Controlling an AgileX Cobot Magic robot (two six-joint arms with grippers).
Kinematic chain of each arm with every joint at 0, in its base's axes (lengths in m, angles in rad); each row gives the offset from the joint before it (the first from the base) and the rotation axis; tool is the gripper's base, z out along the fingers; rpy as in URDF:
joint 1: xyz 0 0 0.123 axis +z
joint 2: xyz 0 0 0 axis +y
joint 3: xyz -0.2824 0 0.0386 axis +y
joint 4: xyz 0.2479 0 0.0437 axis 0.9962 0 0.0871
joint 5: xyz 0 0 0 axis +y
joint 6: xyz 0.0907 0 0.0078 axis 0.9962 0 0.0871
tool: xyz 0 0 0 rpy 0 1.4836 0
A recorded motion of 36 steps. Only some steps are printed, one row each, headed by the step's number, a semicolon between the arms.
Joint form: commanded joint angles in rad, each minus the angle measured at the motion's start. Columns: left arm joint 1, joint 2, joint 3, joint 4, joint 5, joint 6; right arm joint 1, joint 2, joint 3, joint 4, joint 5, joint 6.
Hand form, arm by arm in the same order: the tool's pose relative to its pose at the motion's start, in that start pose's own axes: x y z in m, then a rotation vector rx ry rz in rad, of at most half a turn. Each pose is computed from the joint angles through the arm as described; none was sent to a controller.
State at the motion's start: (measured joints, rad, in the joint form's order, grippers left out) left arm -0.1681 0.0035 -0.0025 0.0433 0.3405 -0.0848; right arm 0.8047 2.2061 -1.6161 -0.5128 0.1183 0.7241
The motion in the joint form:
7: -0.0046 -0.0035 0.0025 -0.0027 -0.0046 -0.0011; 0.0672 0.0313 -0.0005 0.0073 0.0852 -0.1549
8: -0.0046 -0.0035 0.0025 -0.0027 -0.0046 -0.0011; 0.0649 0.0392 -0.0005 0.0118 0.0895 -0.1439
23: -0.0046 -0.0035 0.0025 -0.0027 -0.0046 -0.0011; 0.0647 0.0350 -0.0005 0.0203 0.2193 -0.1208
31: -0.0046 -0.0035 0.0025 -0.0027 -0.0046 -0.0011; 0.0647 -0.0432 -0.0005 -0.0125 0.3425 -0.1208
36: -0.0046 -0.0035 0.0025 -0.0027 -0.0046 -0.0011; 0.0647 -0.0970 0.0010 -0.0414 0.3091 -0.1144
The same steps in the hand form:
7: 0.0003 -0.0003 0.0000 0.0058 -0.0053 -0.0025; 0.0252 0.0257 0.0071 0.0017 0.1036 -0.1910
8: 0.0003 -0.0003 0.0000 0.0058 -0.0053 -0.0025; 0.0283 0.0239 0.0096 0.0076 0.1151 -0.1751
23: 0.0003 -0.0003 0.0000 0.0058 -0.0053 -0.0025; 0.0353 0.0162 0.0065 0.0886 0.2133 -0.1467
31: 0.0003 -0.0003 0.0000 0.0058 -0.0053 -0.0025; 0.0130 0.0125 -0.0203 0.1585 0.2269 -0.1689
36: 0.0003 -0.0003 0.0000 0.0058 -0.0053 -0.0025; -0.0085 0.0166 -0.0372 0.1357 0.1439 -0.1816

